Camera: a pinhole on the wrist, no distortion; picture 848 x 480 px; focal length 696.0 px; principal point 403.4 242.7 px. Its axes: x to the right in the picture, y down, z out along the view. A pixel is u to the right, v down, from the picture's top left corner.
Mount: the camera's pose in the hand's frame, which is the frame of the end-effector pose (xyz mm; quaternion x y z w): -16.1 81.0 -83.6 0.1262 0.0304 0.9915 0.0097
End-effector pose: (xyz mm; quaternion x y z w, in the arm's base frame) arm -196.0 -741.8 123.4 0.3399 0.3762 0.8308 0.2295
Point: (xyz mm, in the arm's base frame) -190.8 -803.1 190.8
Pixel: 584 221
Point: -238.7 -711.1 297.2
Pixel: 62 115
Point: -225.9 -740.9 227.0
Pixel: 150 259
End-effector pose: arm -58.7 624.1 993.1 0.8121 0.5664 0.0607 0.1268
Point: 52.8 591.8 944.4
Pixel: 465 212
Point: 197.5 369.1 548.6
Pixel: 728 154
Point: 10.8 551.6 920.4
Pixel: 686 351
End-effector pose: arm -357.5 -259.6 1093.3 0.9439 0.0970 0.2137 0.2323
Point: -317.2 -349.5 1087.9
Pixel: 459 293
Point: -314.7 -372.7 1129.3
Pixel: 385 69
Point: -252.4 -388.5 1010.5
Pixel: 458 283
